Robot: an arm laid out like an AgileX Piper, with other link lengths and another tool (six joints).
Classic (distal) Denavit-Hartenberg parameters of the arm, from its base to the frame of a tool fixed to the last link. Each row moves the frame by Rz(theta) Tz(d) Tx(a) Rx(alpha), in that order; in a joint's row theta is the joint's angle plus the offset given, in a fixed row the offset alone. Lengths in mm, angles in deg.
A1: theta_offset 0; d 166.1; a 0; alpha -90
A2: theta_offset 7.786; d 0; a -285; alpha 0
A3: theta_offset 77.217; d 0; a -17.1; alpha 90
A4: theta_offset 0; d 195.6; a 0; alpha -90
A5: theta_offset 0; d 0; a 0; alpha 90
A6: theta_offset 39.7; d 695.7; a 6.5; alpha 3
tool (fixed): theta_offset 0; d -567.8; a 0; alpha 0
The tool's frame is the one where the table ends.
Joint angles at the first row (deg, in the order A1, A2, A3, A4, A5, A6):
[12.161, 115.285, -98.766, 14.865, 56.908, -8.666]
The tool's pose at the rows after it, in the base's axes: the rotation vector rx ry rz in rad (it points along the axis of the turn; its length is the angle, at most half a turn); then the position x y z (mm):
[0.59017 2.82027 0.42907 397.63 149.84 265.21]
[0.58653 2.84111 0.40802 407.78 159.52 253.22]
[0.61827 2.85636 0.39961 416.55 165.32 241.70]
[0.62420 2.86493 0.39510 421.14 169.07 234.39]
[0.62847 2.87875 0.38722 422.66 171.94 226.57]
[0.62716 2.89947 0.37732 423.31 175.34 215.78]
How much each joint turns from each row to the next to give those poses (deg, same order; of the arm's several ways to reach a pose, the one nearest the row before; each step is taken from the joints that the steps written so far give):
[1.341, 3.608, -3.665, -0.952, 1.213, 0.613]
[1.148, 3.774, -4.161, -1.043, 1.364, 1.447]
[0.546, 3.146, -3.124, -0.383, 0.941, 1.918]
[0.345, 1.824, -1.684, -0.139, 0.324, 0.585]
[0.325, 1.220, -0.422, -0.072, -0.013, 0.338]
[0.383, 1.394, 0.000, 0.072, -0.261, -0.001]

